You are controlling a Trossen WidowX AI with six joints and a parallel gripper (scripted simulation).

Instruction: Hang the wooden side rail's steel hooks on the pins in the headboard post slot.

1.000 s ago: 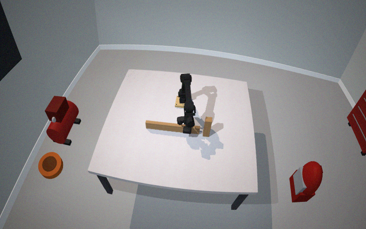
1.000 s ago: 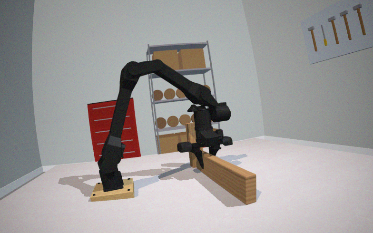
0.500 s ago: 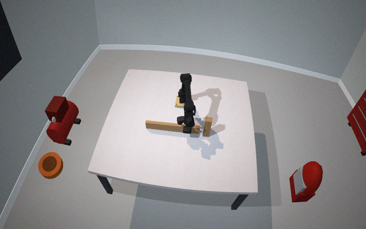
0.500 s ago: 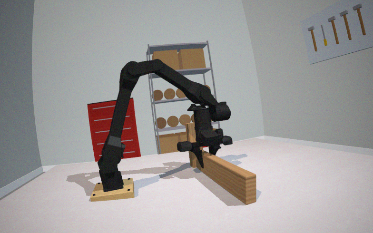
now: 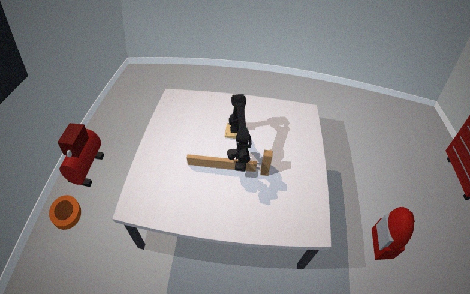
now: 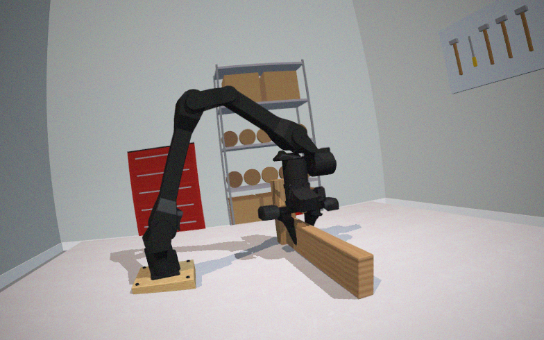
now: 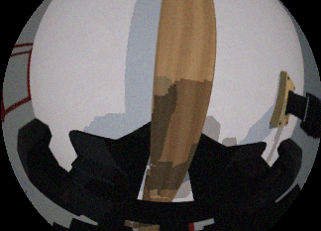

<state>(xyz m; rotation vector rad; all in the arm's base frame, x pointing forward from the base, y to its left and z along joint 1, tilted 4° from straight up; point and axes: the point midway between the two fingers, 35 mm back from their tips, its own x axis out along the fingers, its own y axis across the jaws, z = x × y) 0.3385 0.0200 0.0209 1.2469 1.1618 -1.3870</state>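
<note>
Now: gripper tip 3 cm short of the headboard post, 15 cm to the right of it and 5 cm below it.
</note>
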